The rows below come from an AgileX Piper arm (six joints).
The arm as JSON. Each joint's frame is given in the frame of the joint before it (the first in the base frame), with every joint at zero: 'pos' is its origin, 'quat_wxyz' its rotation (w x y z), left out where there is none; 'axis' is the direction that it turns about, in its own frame. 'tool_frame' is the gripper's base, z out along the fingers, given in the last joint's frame.
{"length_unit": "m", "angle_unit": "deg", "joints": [
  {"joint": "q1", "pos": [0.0, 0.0, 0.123], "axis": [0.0, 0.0, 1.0]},
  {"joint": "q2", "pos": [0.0, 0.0, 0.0], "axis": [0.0, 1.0, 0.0]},
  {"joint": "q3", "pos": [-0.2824, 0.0, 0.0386], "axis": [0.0, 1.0, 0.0]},
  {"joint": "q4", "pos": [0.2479, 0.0, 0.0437], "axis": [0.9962, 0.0, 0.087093]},
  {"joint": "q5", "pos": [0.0, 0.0, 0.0], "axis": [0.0, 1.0, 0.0]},
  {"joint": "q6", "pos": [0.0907, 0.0, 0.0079], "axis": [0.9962, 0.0, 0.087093]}
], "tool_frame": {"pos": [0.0, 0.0, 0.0], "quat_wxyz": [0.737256, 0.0, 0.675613, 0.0]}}
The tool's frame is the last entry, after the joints.
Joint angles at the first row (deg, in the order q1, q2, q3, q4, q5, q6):
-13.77 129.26 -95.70 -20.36 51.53 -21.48
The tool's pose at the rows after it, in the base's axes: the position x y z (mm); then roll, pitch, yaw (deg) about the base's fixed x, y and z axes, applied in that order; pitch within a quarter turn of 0, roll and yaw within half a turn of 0:
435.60, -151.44, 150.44, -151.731, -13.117, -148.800
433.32, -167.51, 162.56, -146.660, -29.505, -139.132
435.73, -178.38, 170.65, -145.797, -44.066, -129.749
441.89, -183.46, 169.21, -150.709, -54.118, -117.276
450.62, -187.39, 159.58, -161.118, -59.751, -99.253
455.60, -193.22, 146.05, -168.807, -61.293, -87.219
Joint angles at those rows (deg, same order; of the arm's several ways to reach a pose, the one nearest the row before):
-13.77 128.71 -97.60 -34.81 56.55 -30.55
-13.77 128.71 -97.65 -49.37 59.45 -39.05
-13.77 129.24 -97.67 -61.29 60.50 -47.09
-13.77 130.40 -97.67 -68.99 59.14 -54.52
-14.14 132.04 -97.67 -74.17 54.87 -61.80
-14.94 133.84 -97.67 -77.26 51.23 -65.05

